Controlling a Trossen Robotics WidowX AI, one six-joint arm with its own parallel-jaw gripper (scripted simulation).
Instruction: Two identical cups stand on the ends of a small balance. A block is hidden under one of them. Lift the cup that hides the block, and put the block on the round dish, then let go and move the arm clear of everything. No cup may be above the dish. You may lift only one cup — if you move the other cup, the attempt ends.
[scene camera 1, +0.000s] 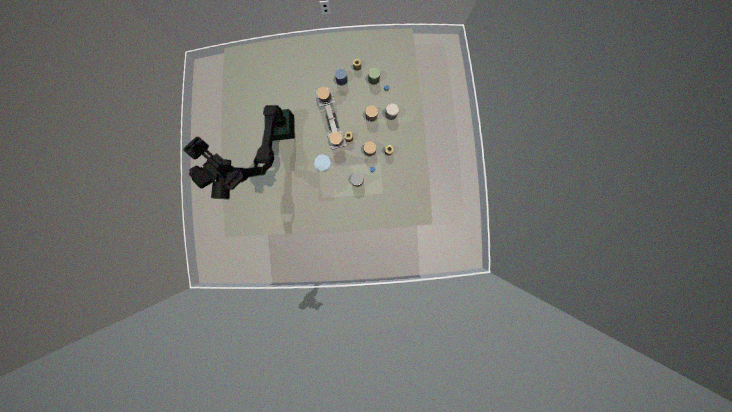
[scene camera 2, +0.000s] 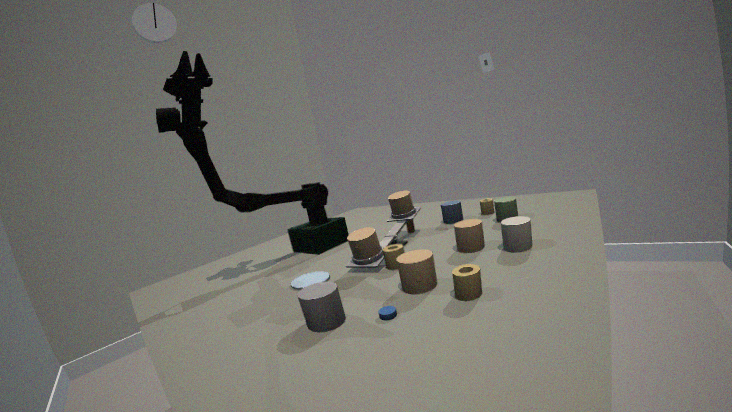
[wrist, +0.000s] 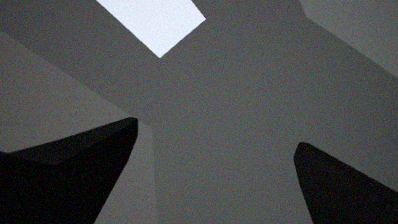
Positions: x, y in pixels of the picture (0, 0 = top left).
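My gripper: visible in scene camera 1, scene camera 2, wrist view (217, 138). Gripper, same spot: (scene camera 1: 227, 171) and (scene camera 2: 184, 70).
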